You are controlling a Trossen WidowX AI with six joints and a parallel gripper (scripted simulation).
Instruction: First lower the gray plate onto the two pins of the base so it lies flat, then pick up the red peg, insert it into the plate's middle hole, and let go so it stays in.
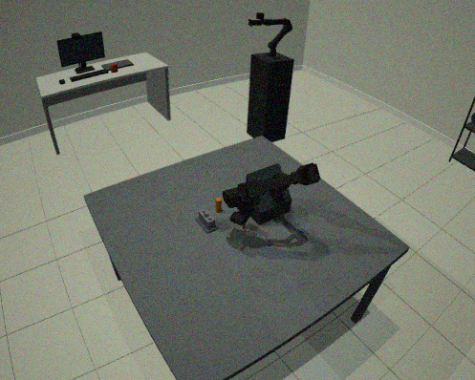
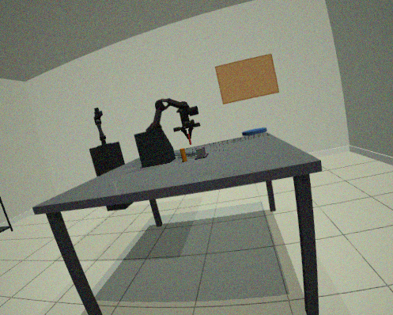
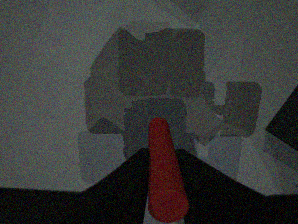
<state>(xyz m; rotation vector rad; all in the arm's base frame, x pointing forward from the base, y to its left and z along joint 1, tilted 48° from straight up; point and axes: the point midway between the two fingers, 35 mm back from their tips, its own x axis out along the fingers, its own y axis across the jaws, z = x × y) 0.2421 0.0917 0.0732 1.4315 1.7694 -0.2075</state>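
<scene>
Now: the gray plate 18 cm to the right of my gripper tip, 10 cm ahead of it and 7 cm below it. Round my gripper tip: red peg right at my gripper tip; then orange cylinder 24 cm to the right, 7 cm below.
</scene>
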